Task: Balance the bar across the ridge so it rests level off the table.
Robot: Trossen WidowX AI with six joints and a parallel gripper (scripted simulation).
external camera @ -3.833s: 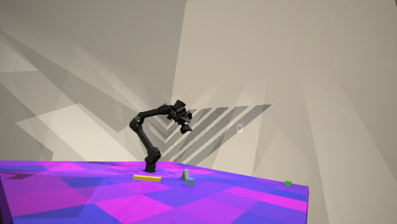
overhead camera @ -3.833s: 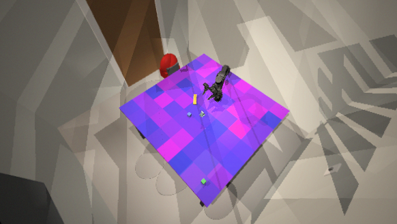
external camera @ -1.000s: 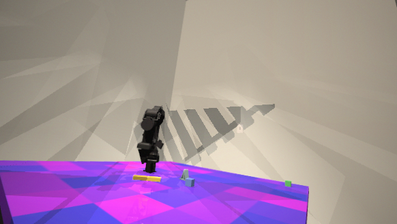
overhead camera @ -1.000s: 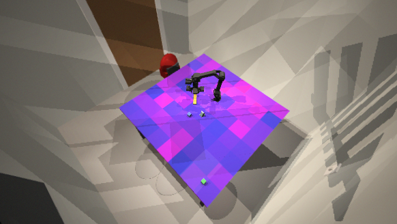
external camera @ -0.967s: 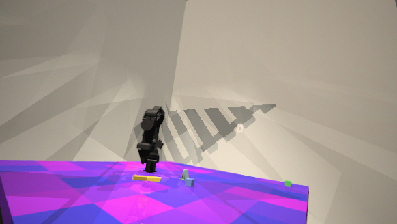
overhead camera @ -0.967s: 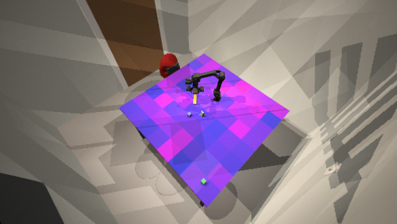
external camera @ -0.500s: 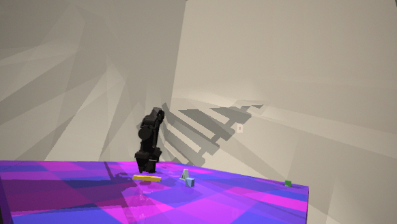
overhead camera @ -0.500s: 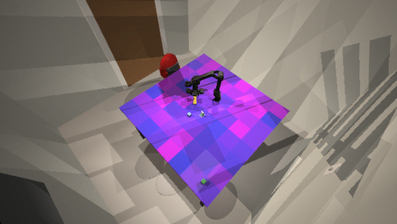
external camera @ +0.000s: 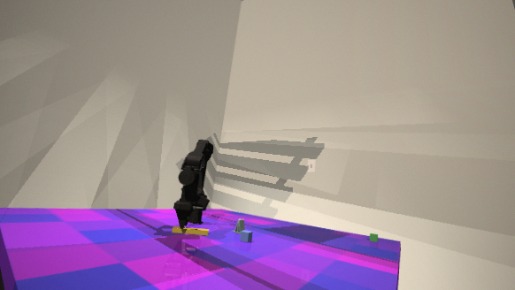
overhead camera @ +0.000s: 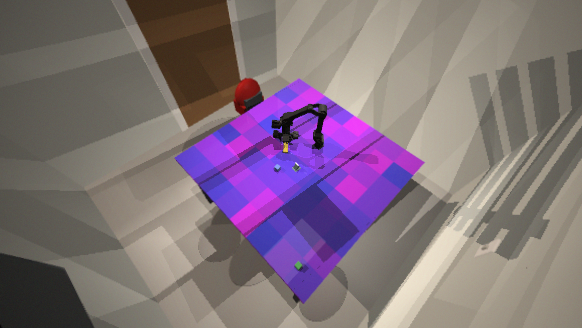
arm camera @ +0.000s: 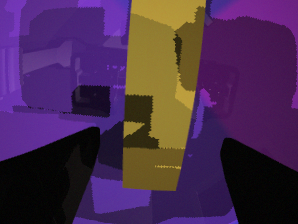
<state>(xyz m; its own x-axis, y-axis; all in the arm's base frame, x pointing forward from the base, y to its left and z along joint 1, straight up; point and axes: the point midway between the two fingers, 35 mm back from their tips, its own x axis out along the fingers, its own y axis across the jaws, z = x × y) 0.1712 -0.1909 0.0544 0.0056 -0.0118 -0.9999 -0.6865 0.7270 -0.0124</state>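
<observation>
Right now my gripper tip is 20 mm to the right of the yellow bar, 20 mm short of it and 10 mm above it. The rest, counted from my gripper tip: green cube (690 mm to the left, 570 mm ahead); light blue cube (210 mm ahead, 130 mm to the left).
</observation>
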